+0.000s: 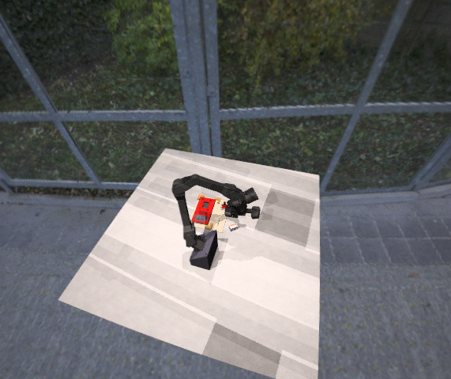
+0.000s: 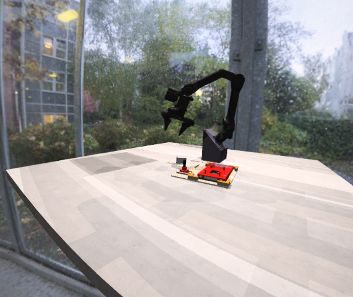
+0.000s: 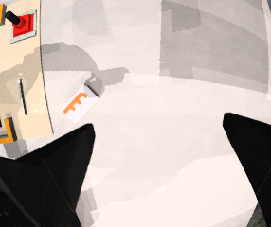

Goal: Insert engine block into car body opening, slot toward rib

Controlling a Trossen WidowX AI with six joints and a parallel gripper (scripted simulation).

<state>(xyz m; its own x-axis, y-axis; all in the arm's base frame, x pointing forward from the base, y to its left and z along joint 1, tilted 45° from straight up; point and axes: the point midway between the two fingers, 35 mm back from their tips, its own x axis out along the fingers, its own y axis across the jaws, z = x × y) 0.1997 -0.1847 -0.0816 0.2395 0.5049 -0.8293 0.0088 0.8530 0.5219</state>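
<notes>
My gripper tip is now 10 mm short of the engine block, 70 mm to the right of it and 140 mm above it. Round my gripper tip: black peg: 150 mm ahead, 170 mm to the left, 120 mm below.
</notes>
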